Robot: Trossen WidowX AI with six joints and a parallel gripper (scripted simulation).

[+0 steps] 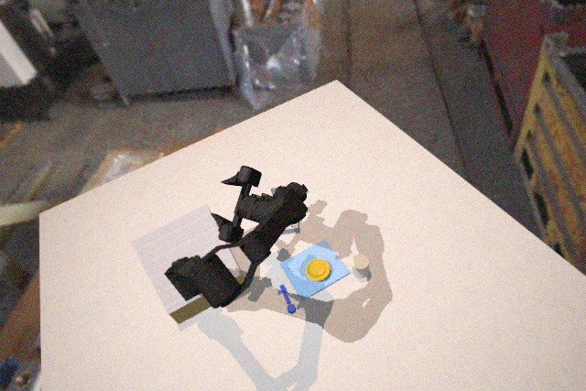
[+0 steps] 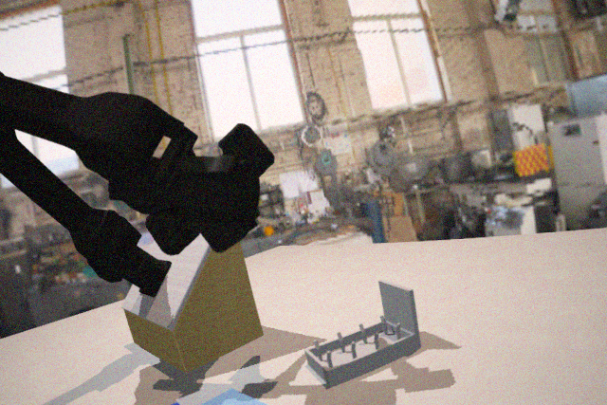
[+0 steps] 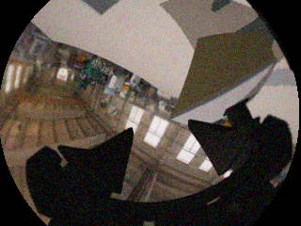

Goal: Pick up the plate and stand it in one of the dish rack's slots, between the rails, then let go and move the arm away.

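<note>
My gripper tip is now 150 mm short of the yellow plate, 200 mm to the left of it and 210 mm above it. Also, from my gripper tip: light blue mat (150 mm ahead, 190 mm to the right, 220 mm below); then grey dish rack (170 mm ahead, 10 mm to the left, 200 mm below); then blue spoon (50 mm ahead, 230 mm to the right, 220 mm below).
</note>
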